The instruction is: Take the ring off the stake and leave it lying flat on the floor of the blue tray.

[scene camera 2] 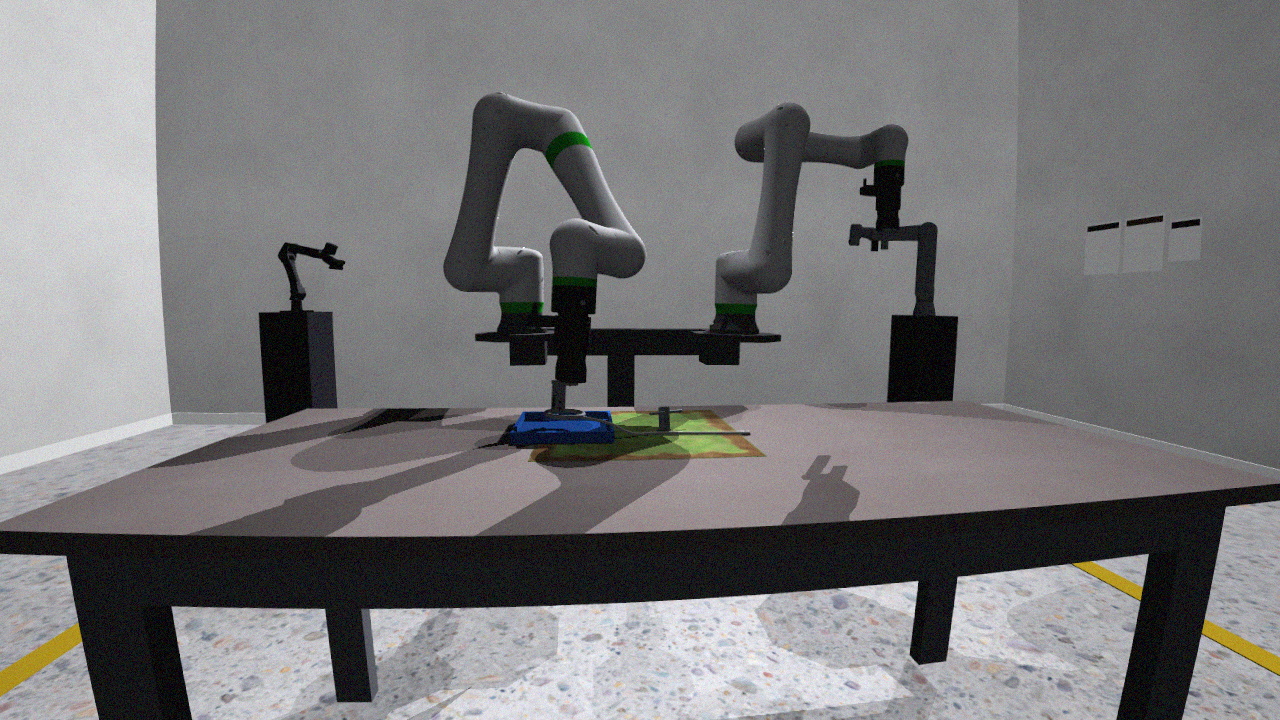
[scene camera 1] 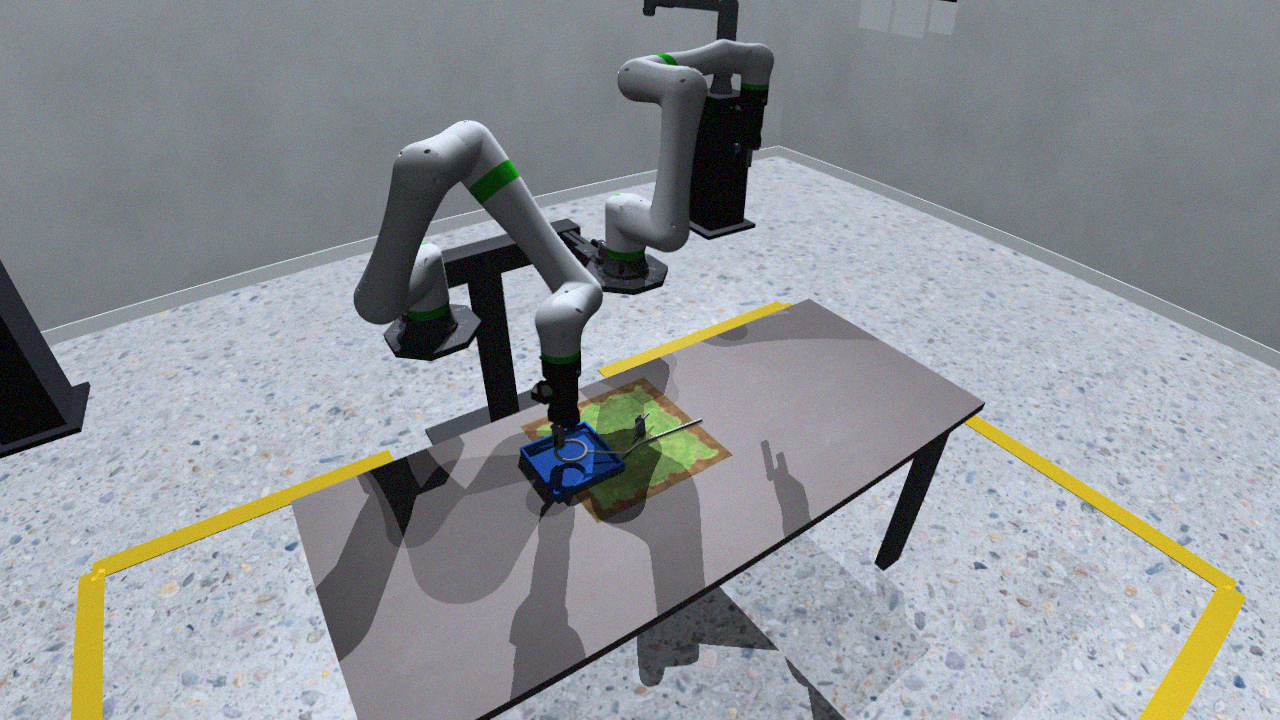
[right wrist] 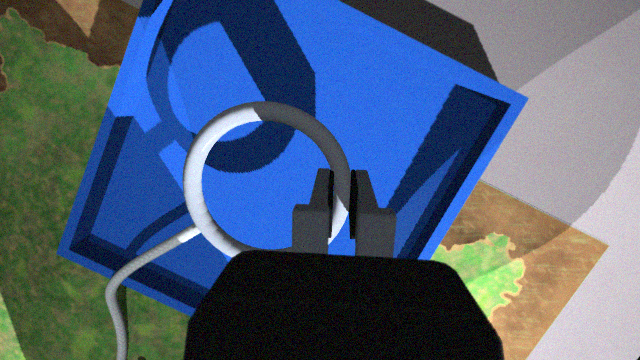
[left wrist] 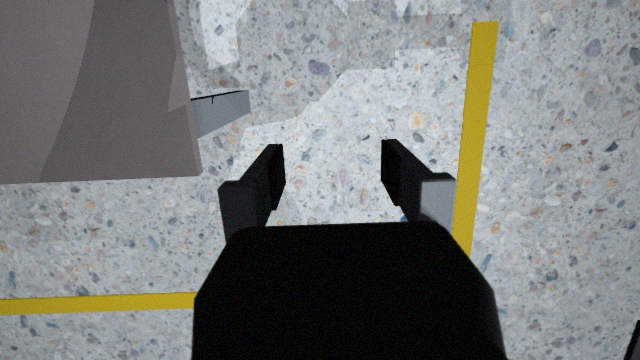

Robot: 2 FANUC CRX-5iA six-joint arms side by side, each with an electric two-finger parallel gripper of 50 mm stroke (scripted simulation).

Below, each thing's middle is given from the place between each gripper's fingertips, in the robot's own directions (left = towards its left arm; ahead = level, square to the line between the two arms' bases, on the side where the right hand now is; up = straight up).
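Labels:
Blue tray (scene camera 1: 539,455), from my left hand (scene camera 2: 879,250): 970 mm to the right, 530 mm ahead, 450 mm below. Left hand: 530 mm short of the grey ring (right wrist: 232,117), 970 mm to the left of it, 430 mm above it.
Grey ring, from my right hand (scene camera 2: 558,412): 10 mm below, 30 mm ahead, 20 mm to the left. Blue tray, from my right hand: 40 mm below, 30 mm ahead, 20 mm to the left. By its middle, blue tray nearer to my right hand than to my left hand.

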